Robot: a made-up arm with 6 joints. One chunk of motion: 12 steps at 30 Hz.
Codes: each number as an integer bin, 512 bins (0 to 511) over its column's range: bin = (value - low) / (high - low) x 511, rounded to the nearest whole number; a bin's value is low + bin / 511 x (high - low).
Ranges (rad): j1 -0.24..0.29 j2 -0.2..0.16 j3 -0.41..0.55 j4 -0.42..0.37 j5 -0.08..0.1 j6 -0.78..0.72
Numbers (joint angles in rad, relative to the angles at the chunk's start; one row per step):
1: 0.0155 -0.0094 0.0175 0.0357 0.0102 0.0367
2: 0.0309 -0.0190 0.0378 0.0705 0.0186 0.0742
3: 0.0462 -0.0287 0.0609 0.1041 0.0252 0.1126
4: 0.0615 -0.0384 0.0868 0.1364 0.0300 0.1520
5: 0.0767 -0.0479 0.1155 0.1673 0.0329 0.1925
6: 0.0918 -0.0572 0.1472 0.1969 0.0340 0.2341
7: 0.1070 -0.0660 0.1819 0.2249 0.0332 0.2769
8: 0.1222 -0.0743 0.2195 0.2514 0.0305 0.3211
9: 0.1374 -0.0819 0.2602 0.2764 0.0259 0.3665
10: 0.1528 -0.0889 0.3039 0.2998 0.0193 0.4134
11: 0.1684 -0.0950 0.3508 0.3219 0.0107 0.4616
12: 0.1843 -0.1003 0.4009 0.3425 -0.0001 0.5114
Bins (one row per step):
1: 246 271 228 295 256 278
2: 261 257 238 317 280 291
3: 276 243 251 339 299 304
4: 291 229 264 360 312 318
5: 305 216 280 380 321 331
6: 320 203 297 399 324 345
7: 335 190 315 417 321 360
8: 349 178 335 434 314 375
9: 364 168 357 450 301 391
10: 379 158 380 466 282 407
11: 394 149 405 480 257 423
12: 409 142 432 493 227 440

